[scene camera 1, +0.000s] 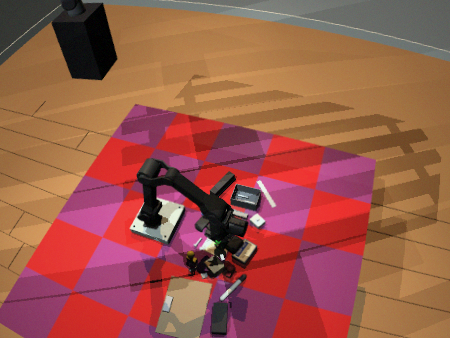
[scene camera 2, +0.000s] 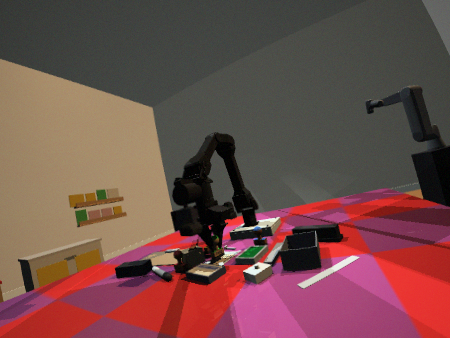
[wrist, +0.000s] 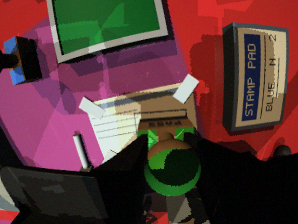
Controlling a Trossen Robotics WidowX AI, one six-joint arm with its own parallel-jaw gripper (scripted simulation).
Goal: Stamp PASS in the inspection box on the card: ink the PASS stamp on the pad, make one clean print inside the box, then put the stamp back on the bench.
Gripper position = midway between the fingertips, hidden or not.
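My gripper (scene camera 2: pixel 216 249), also in the wrist view (wrist: pixel 165 139). White card (wrist: pixel 115 120). Labelled tin (wrist: pixel 253 54). Green-knobbed stamp (wrist: pixel 172 167).
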